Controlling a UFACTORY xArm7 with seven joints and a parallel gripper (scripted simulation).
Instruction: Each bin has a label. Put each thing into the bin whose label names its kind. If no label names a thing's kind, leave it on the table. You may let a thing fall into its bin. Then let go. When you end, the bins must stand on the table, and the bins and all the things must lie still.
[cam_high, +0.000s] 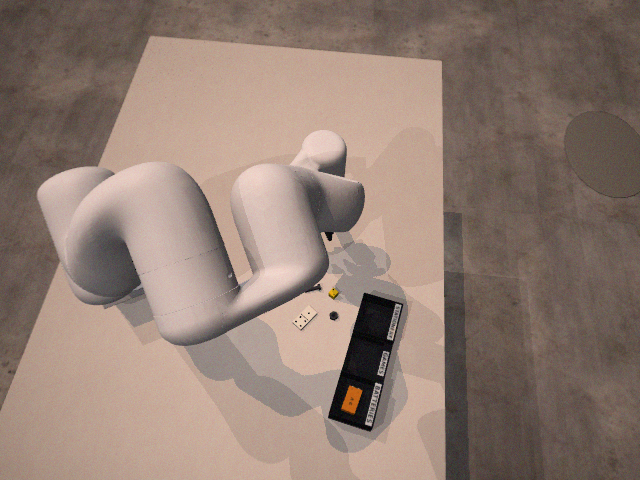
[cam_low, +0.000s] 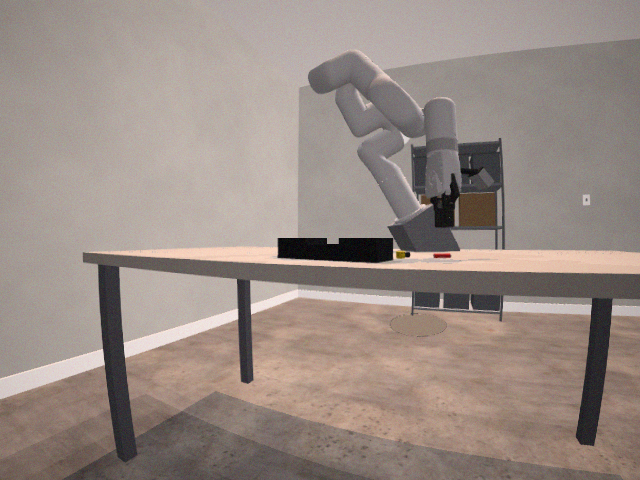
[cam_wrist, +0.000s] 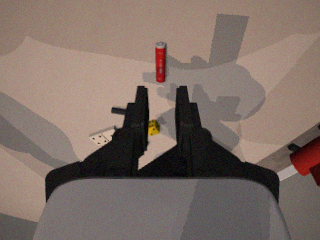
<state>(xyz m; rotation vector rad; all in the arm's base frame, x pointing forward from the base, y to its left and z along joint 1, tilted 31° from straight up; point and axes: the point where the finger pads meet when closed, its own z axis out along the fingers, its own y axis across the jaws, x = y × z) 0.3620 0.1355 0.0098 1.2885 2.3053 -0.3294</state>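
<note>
Right now the red stick is 90 mm below my hand. Also, from my hand: black screw: 90 mm to the right, 90 mm below; yellow die: 100 mm to the right, 80 mm below, 40 mm ahead; black nut: 150 mm to the right, 90 mm below, 40 mm ahead.
</note>
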